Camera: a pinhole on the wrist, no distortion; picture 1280 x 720 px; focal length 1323.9 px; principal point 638.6 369.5 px. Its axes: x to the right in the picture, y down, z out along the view. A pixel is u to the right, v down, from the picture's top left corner.
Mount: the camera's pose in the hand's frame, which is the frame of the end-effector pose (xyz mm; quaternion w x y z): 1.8 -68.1 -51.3 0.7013 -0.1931 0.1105 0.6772
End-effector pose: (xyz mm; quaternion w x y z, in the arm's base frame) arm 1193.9 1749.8 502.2 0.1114 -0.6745 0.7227 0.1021
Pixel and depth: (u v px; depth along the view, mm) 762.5 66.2 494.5
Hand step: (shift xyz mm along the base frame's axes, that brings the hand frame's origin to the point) -175.6 67.1 -390.6
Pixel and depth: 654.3 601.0 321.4
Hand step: -59.7 157.2 -193.3
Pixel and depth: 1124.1 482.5 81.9
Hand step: 7.3 13.8 -5.1
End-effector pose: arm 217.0 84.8 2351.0 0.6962 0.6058 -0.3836 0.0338
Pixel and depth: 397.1 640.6 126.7
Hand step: -43.3 -53.5 -53.4
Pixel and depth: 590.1 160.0 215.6
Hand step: -73.3 -131.9 15.1
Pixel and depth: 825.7 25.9 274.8
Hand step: -103.1 -161.5 88.0
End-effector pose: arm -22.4 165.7 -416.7 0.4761 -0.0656 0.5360 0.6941
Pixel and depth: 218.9 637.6 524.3
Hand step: 289.4 285.2 302.4
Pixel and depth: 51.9 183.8 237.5
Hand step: 133.2 170.1 42.1
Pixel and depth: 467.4 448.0 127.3
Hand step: 61.5 43.2 21.0
